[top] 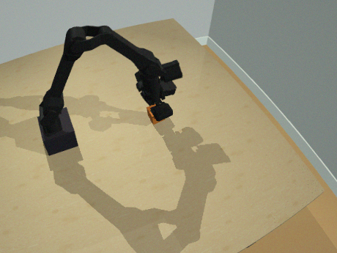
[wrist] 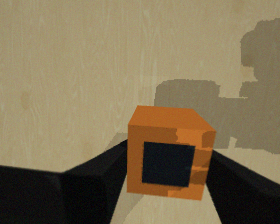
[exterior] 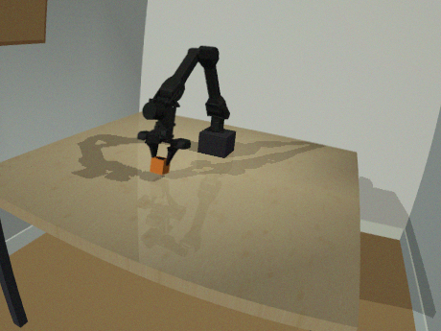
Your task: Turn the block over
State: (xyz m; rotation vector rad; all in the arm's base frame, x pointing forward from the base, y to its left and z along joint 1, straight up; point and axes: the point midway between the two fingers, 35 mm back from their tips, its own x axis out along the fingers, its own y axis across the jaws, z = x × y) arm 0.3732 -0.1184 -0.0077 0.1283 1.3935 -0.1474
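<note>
Right now the block is 10 mm above my gripper tip.
</note>
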